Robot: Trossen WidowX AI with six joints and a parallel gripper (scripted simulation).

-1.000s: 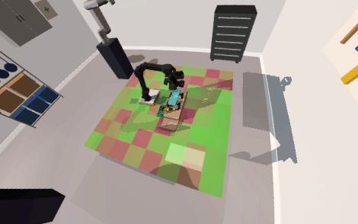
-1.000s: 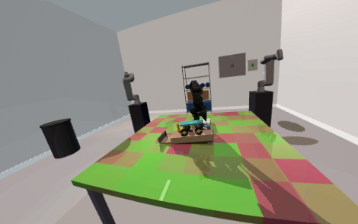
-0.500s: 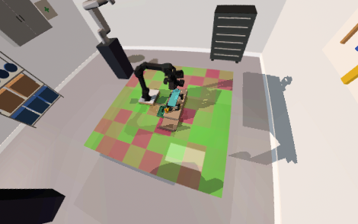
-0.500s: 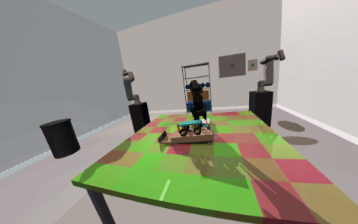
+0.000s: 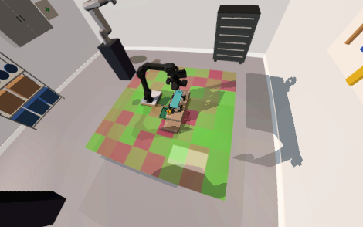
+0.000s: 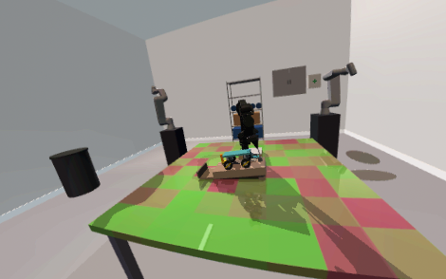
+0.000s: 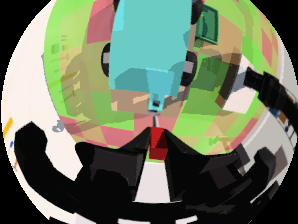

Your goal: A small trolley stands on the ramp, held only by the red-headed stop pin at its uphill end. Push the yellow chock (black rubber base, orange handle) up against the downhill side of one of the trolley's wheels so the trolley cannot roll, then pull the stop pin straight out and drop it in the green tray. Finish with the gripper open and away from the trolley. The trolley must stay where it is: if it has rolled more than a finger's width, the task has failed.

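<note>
Now: the green tray 210 mm to the right of my gripper tip, 180 mm below it and 120 mm behind it. From my gripper tip the other things lie so: red-headed stop pin right at my gripper tip; then ramp 130 mm below, 120 mm to the right, 10 mm ahead; then trolley 130 mm to the right, 60 mm below, 10 mm ahead.
</note>
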